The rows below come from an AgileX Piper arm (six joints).
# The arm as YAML. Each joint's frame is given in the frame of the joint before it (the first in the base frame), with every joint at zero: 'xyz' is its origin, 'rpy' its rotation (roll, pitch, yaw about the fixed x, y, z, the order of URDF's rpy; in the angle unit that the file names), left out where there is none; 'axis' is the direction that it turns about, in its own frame. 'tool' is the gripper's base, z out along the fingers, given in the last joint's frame.
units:
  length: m
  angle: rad
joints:
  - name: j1
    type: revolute
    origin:
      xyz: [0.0, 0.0, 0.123]
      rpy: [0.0, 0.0, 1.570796]
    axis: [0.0, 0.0, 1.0]
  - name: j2
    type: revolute
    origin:
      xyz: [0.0, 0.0, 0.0]
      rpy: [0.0, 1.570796, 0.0]
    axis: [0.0, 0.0, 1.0]
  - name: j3
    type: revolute
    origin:
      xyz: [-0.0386, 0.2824, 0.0]
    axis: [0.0, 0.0, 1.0]
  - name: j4
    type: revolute
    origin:
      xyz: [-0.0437, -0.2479, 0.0]
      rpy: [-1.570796, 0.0, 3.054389]
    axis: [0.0, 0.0, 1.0]
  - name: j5
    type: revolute
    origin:
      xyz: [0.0, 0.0, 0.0]
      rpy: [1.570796, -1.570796, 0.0]
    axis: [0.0, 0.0, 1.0]
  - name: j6
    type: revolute
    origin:
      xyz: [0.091, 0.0, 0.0]
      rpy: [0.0, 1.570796, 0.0]
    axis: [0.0, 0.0, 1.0]
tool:
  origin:
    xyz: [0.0, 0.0, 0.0]
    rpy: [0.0, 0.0, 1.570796]
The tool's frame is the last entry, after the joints.
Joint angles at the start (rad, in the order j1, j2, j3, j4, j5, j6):
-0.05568, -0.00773, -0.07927, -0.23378, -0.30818, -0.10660
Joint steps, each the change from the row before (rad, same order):
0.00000, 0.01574, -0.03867, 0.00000, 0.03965, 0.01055
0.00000, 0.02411, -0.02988, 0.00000, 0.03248, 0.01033
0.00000, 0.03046, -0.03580, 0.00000, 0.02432, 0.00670
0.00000, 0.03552, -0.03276, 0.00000, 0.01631, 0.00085
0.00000, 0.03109, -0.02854, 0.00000, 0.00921, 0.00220
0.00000, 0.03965, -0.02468, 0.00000, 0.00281, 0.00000
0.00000, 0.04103, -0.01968, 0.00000, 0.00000, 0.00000
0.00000, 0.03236, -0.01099, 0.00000, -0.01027, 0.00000
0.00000, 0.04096, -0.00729, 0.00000, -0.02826, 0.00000
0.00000, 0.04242, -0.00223, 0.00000, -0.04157, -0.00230
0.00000, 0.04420, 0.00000, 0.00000, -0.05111, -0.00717
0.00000, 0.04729, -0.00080, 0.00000, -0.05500, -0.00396
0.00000, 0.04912, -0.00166, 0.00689, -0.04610, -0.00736
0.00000, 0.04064, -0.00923, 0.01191, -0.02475, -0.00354
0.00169, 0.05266, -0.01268, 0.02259, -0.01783, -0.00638
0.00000, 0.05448, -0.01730, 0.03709, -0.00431, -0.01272
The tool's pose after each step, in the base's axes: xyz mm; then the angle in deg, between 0 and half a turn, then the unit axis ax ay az. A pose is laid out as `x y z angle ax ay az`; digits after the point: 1 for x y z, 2 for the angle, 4 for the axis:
41.2 3.3 274.7 66.37 -0.1751 0.9491 -0.2618
42.9 2.5 280.8 67.70 -0.1648 0.9537 -0.2515
44.8 1.9 289.1 68.66 -0.1577 0.9566 -0.2451
47.8 1.4 296.8 69.70 -0.1544 0.9580 -0.2416
50.5 1.1 303.8 70.32 -0.1517 0.9593 -0.2383
55.4 0.8 309.5 71.29 -0.1509 0.9604 -0.2341
61.2 0.4 313.6 72.45 -0.1505 0.9618 -0.2286
66.1 0.4 316.0 73.05 -0.1517 0.9626 -0.2245
72.6 0.6 317.9 73.31 -0.1553 0.9632 -0.2192
79.5 1.1 318.9 73.22 -0.1618 0.9631 -0.2149
86.7 1.7 319.5 72.87 -0.1716 0.9617 -0.2136
94.3 2.4 320.1 72.38 -0.1802 0.9610 -0.2097
102.5 2.6 319.8 72.39 -0.1838 0.9616 -0.2039
109.5 2.2 320.7 72.61 -0.1792 0.9641 -0.1961
119.1 1.3 320.7 73.58 -0.1673 0.9688 -0.1830
129.5 -0.7 320.4 75.14 -0.1456 0.9746 -0.1704

